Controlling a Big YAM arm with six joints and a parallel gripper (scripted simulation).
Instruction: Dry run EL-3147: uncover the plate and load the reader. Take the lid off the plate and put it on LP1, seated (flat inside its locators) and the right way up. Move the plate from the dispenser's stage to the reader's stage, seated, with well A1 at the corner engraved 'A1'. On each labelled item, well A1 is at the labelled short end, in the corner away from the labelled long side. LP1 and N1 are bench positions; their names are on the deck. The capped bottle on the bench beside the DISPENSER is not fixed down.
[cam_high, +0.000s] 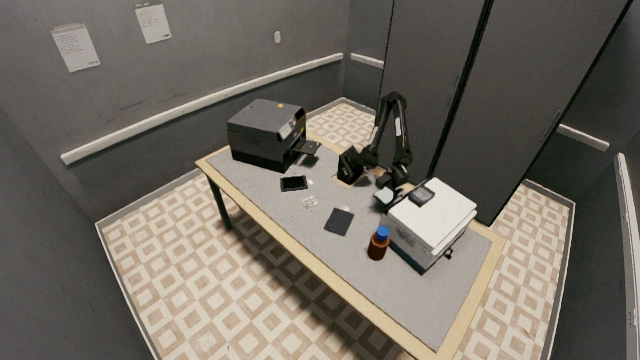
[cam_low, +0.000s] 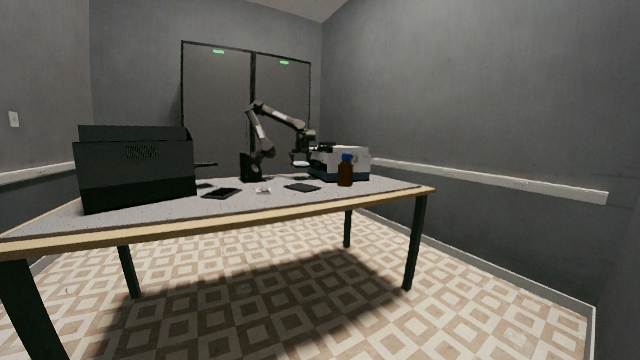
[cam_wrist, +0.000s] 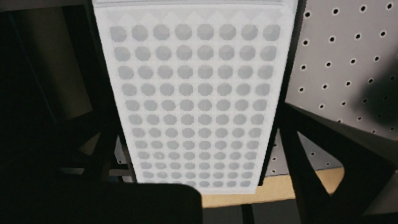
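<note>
Now: hand right at the white multi-well plate. The rest, counted from my hand: LP1 label 450 mm to the right, 120 mm ahead, 100 mm below; dark flat pad 260 mm ahead, 130 mm to the right, 100 mm below; brown capped bottle 310 mm ahead, 120 mm to the left, 10 mm above.
</note>
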